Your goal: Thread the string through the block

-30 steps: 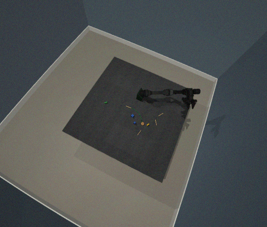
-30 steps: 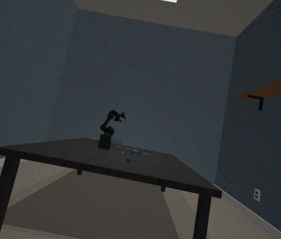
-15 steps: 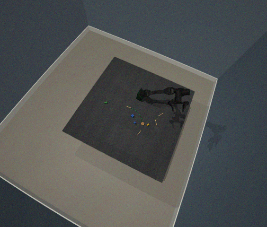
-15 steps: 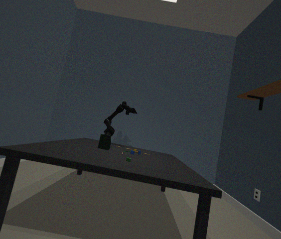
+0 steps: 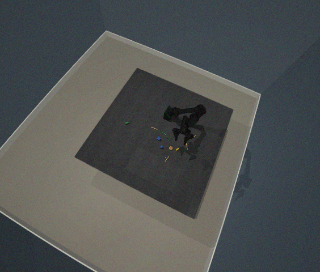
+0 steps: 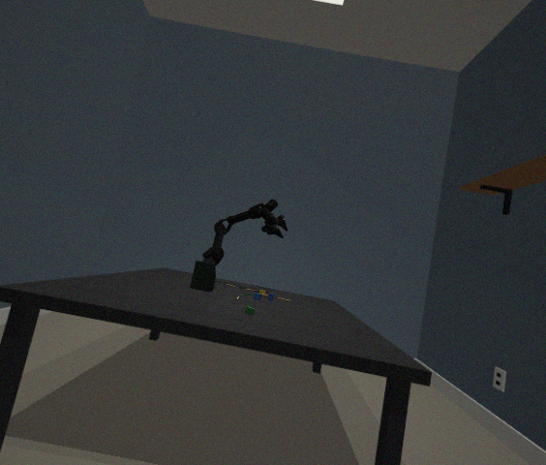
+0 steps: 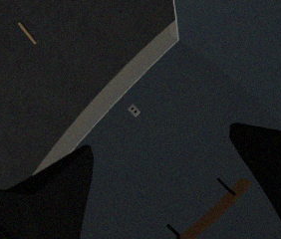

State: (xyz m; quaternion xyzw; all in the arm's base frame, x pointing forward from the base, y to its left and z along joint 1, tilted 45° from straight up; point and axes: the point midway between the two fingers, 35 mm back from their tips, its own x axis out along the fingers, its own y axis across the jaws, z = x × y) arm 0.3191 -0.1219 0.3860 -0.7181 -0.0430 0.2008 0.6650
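Now: gripper tip 370 mm above the blue block, 200 mm to the left of it and 110 mm past it. From my gripper tip the other things lie so: thin wooden stick (380 mm below, 270 mm to the right, 210 mm behind); yellow piece (370 mm below, 70 mm behind, 20 mm to the left); round wooden button (380 mm below, 60 mm behind, 50 mm to the right).
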